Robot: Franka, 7 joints.
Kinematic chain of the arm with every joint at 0, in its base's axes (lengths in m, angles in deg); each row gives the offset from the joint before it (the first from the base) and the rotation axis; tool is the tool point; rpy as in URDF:
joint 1: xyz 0 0 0.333 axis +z
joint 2: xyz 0 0 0 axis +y
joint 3: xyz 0 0 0.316 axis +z
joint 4: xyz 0.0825 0 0 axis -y
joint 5: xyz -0.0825 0 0.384 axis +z
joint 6: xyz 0 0 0 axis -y
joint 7: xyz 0.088 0 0 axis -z
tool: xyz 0 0 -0.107 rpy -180 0 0
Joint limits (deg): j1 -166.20..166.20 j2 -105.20..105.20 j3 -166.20..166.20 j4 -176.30..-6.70 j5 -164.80..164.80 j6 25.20..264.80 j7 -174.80..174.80
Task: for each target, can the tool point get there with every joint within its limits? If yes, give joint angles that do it. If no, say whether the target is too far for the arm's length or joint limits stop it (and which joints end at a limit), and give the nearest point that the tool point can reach.
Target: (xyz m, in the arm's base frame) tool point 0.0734 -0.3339 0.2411
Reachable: yes | joints 10.48 74.02 -89.62 -139.46 41.80 65.58 -30.89
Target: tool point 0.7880 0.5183 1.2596
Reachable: no: too far | nearest point 0.5113 0.3363 0.9342 | short by 0.464 m
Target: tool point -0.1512 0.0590 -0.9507
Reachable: no: too far | nearest point -0.2108 0.0823 -0.3577 | short by 0.596 m
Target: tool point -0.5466 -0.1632 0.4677
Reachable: yes | joints 133.31 23.30 82.69 -107.76 105.92 200.84 -18.75
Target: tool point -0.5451 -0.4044 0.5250
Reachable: yes | joints 78.49 -52.32 112.50 -92.47 11.97 229.18 -146.90
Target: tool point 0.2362 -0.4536 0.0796
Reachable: yes | joints -4.98 57.77 -53.66 -125.41 115.45 124.32 90.26
